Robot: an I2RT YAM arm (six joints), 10 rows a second.
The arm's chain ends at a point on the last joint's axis. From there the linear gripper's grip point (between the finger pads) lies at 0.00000 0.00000 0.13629 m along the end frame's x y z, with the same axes.
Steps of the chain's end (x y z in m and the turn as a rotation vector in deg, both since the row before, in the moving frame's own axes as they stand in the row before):
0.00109, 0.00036, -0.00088, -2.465, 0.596, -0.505
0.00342, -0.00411, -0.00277, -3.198, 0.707, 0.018
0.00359, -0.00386, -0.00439, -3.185, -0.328, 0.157
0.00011, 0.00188, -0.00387, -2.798, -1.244, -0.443
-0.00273, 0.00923, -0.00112, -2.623, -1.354, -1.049
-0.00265, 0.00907, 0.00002, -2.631, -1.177, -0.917
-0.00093, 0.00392, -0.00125, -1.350, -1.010, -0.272
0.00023, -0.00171, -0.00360, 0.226, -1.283, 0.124
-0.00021, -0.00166, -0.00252, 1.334, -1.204, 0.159
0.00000, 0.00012, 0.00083, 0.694, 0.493, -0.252
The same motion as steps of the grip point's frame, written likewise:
0.00253, 0.00622, -0.00101, -2.465, 0.596, -0.505
0.00510, 0.00349, -0.00299, -3.198, 0.707, 0.018
0.00280, 0.00371, -0.00460, -3.185, -0.328, 0.157
-0.00282, 0.00854, -0.00406, -2.798, -1.244, -0.443
-0.00589, 0.01550, -0.00130, -2.623, -1.354, -1.049
-0.00540, 0.01535, -0.00015, -2.631, -1.177, -0.917
-0.00332, 0.00714, -0.00131, -1.350, -1.010, -0.272
-0.00282, -0.00225, -0.00364, 0.226, -1.283, 0.124
-0.00307, -0.00484, -0.00259, 1.334, -1.204, 0.159
0.00117, -0.00153, 0.00081, 0.694, 0.493, -0.252

